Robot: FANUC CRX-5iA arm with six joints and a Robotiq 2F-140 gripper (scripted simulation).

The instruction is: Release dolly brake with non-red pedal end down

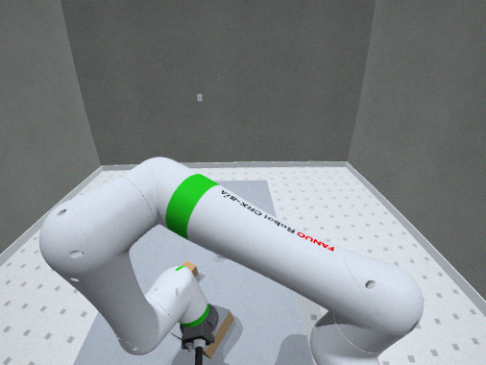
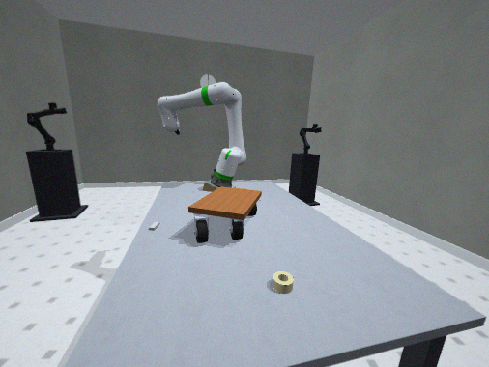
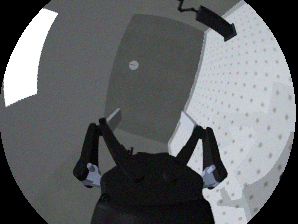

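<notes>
Now: the caster brake pedal 990 mm ahead of my hand, 190 mm to the left of it and 370 mm below it. From my hand the other things lie so: yellow tape roll (1580 mm ahead, 190 mm to the left, 440 mm below); then white block (1130 mm ahead, 130 mm to the right, 440 mm below); then brown box (860 mm ahead, 320 mm to the left, 420 mm below).
</notes>
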